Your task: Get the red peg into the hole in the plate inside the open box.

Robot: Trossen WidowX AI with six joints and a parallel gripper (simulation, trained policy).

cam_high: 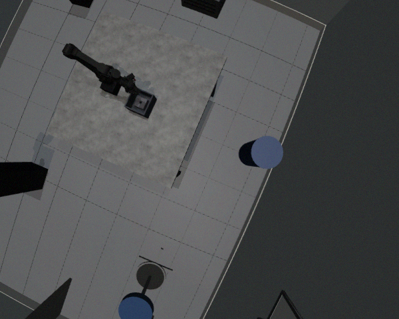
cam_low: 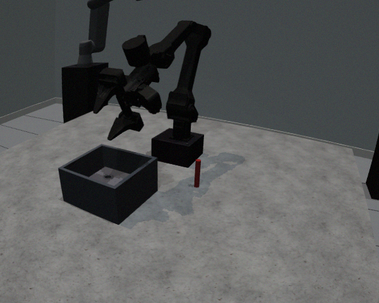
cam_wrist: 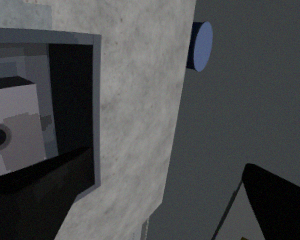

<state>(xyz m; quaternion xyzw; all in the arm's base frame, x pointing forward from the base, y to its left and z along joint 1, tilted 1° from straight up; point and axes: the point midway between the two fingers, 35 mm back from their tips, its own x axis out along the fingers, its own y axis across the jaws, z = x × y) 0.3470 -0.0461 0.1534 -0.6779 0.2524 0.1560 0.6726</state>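
Right now my gripper tip is 21 cm past the red peg, 16 cm to the right of it and 17 cm above it. From my gripper tip the other things lie so: light grey plate: 5 cm behind, 3 cm to the right, 17 cm below; dark box: 5 cm behind, 3 cm to the right, 19 cm below.
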